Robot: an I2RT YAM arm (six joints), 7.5 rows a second.
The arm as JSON. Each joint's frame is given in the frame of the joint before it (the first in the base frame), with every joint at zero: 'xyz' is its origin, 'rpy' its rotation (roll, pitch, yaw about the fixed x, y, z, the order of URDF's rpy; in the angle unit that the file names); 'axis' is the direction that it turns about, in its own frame. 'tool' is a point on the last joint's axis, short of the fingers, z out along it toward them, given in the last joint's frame.
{
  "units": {
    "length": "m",
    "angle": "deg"
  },
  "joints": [
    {
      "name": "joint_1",
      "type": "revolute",
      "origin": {
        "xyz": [
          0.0,
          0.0,
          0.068
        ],
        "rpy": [
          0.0,
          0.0,
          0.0
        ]
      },
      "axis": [
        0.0,
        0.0,
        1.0
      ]
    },
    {
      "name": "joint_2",
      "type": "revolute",
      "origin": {
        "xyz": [
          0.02,
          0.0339,
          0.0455
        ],
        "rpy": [
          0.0,
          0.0,
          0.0
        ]
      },
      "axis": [
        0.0,
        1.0,
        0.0
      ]
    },
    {
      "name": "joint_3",
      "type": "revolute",
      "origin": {
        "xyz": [
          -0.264,
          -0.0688,
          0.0
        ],
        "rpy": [
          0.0,
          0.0,
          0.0
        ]
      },
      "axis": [
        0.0,
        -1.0,
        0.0
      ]
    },
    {
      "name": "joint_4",
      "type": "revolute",
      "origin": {
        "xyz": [
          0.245,
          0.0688,
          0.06
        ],
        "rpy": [
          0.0,
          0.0,
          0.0
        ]
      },
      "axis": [
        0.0,
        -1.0,
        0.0
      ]
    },
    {
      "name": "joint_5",
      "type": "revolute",
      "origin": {
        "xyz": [
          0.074,
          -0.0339,
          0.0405
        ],
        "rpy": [
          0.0,
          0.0,
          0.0
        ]
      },
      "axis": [
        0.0,
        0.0,
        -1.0
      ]
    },
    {
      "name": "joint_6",
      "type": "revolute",
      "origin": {
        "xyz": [
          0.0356,
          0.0,
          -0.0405
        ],
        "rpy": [
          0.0,
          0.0,
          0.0
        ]
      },
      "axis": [
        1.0,
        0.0,
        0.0
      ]
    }
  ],
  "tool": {
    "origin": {
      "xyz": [
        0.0,
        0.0,
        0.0
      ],
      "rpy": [
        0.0,
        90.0,
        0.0
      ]
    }
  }
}
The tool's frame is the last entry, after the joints.
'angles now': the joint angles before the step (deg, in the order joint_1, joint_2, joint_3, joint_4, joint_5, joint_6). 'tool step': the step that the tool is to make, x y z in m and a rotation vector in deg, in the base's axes. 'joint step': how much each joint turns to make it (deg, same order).
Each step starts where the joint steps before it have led.
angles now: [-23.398 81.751 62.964 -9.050 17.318 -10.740]
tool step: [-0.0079 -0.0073 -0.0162 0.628 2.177 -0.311]
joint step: [-1.861 -0.184 -3.105 0.989 -1.202 -1.077]
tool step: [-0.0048 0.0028 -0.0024 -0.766 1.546 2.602]
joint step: [-0.091 -1.161 -1.344 -0.199 -1.658 -2.610]
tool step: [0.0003 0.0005 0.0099 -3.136 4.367 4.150]
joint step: [-0.025 -0.100 2.606 -3.785 -1.190 -6.361]
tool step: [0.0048 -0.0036 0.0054 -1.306 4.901 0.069]
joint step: [-0.031 1.900 3.942 -5.203 1.694 -2.899]
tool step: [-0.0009 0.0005 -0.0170 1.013 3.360 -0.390]
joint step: [0.085 0.855 -1.957 -0.620 0.692 -0.149]
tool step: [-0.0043 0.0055 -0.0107 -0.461 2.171 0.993]
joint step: [0.623 -0.781 -2.662 0.472 0.542 -1.327]
